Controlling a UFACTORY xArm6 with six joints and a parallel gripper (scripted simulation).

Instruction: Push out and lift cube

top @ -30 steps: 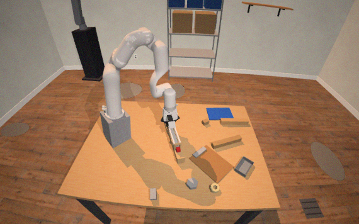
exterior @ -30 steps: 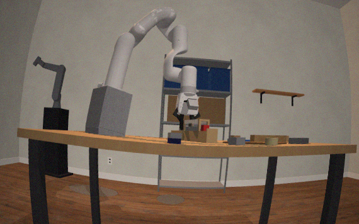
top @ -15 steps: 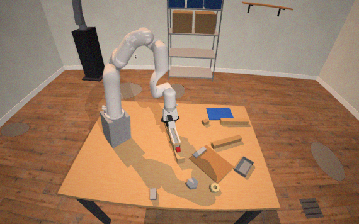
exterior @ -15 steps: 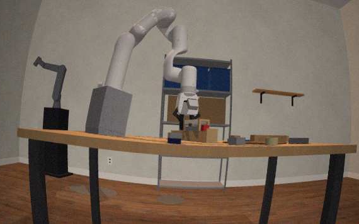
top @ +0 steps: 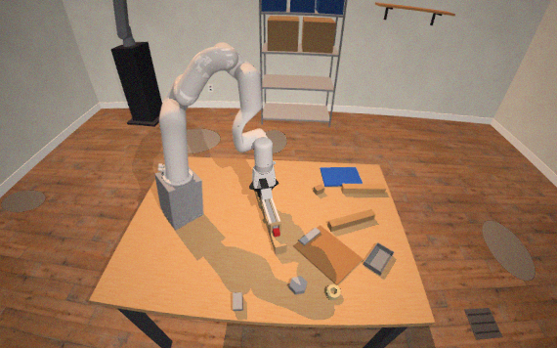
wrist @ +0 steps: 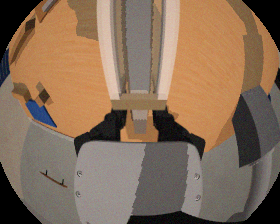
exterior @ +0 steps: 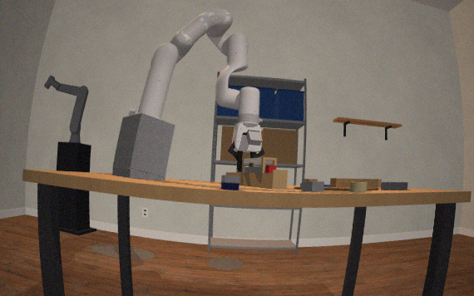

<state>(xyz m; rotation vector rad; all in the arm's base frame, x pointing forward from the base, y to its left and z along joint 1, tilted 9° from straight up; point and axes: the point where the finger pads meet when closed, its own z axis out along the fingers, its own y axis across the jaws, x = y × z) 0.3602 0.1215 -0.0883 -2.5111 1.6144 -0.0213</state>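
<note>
My gripper is now 20 cm to the left of the small red cube, 9 cm short of it and 1 cm above it. Round my hand: brown block: 25 cm ahead, 13 cm to the left, 5 cm below; grey hexagonal block: 39 cm to the right, 21 cm ahead, 6 cm below; wooden channel: 10 cm to the right, 5 cm ahead, 1 cm below.
</note>
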